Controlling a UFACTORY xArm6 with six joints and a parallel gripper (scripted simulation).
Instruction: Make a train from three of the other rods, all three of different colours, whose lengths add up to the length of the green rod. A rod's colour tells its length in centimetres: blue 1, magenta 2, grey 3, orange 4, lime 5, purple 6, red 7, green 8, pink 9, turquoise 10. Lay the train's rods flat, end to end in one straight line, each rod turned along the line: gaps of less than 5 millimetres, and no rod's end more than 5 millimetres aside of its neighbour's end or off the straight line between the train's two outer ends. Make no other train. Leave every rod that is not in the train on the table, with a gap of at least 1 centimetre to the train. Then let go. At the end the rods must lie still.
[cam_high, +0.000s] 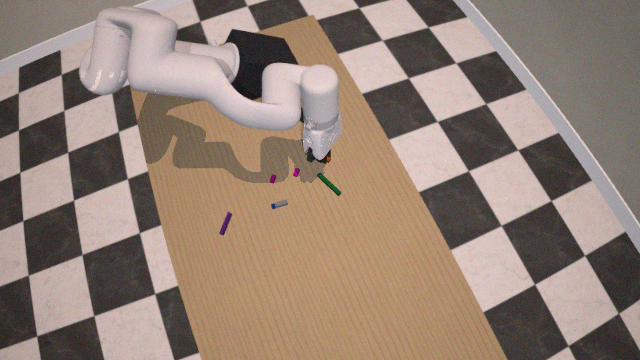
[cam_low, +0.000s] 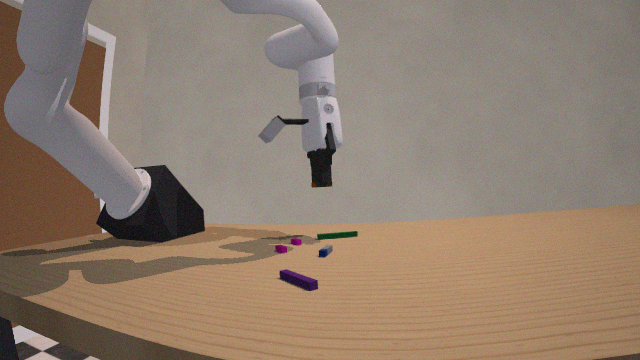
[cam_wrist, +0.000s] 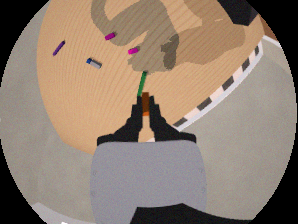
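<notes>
My hand is 2 cm short of the grey rod, 13 cm to the left of it and 12 cm above it. Round my hand: blue rod: 2 cm ahead, 15 cm to the right, 12 cm below; then orange rod: 2 cm below; then green rod: 3 cm ahead, 12 cm below.
</notes>
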